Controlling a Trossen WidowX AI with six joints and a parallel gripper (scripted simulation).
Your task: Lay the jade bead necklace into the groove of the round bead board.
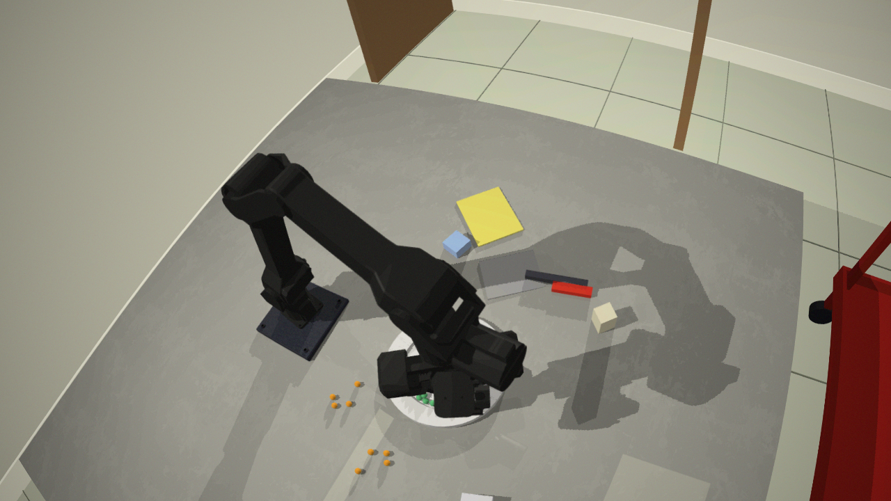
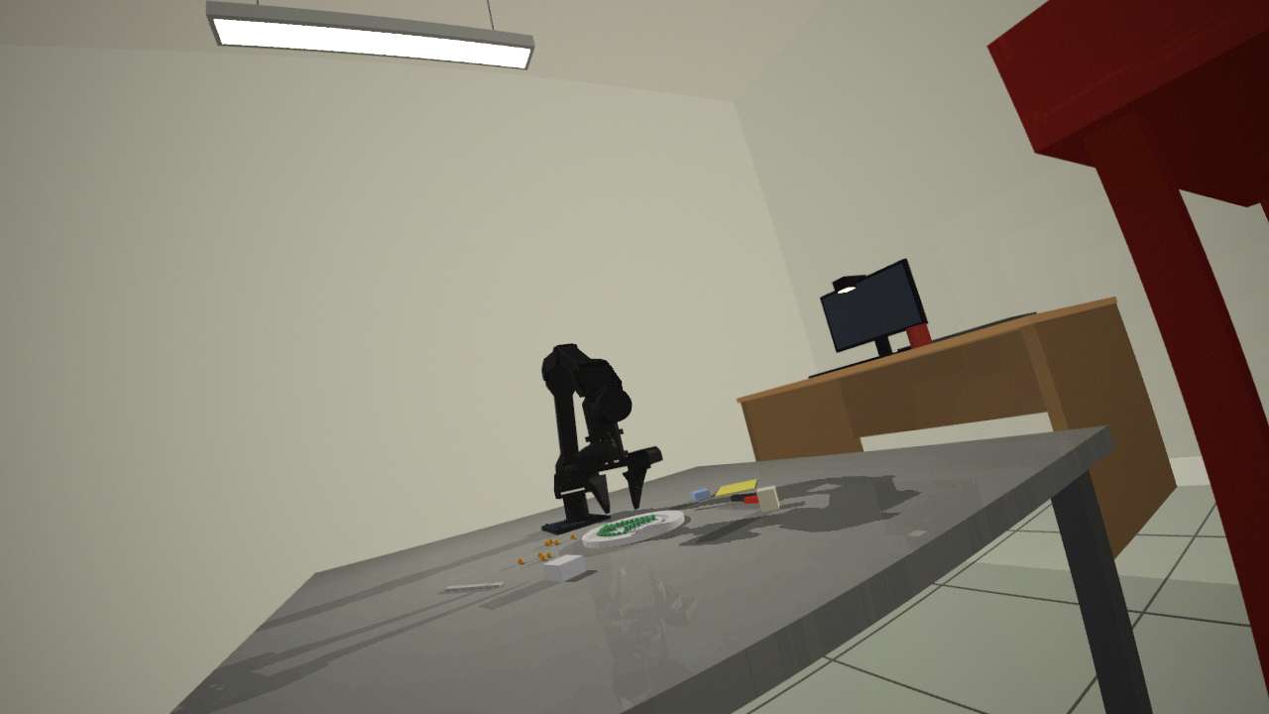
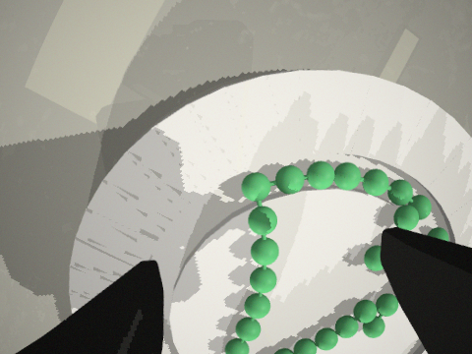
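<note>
Right now the inner disc is 5 cm behind my gripper tip, 4 cm below it and 3 cm to the left of it. From my gripper tip the other things lie so: grey sheet (23 cm to the left, 7 cm behind, 5 cm below); cream cube (23 cm to the left, 12 cm ahead, 3 cm below); bead board (5 cm below, 5 cm behind, 3 cm to the left).
</note>
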